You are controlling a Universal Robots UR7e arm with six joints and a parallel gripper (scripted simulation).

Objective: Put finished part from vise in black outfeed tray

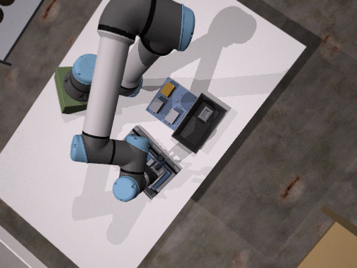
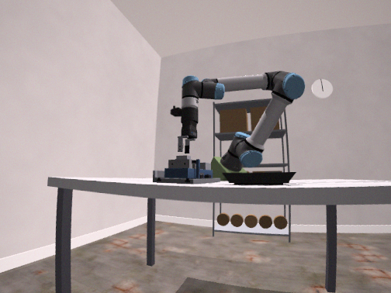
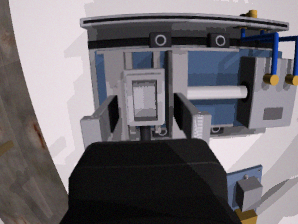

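My gripper is now 11 cm above the blue vise, 7 cm past it and 1 cm to the left of it. The rest, counted from my hand: grey block (23 cm to the left, 14 cm behind, 12 cm below); then blue fixture plate (26 cm to the left, 20 cm behind, 14 cm below); then brass block (29 cm to the left, 25 cm behind, 12 cm below).
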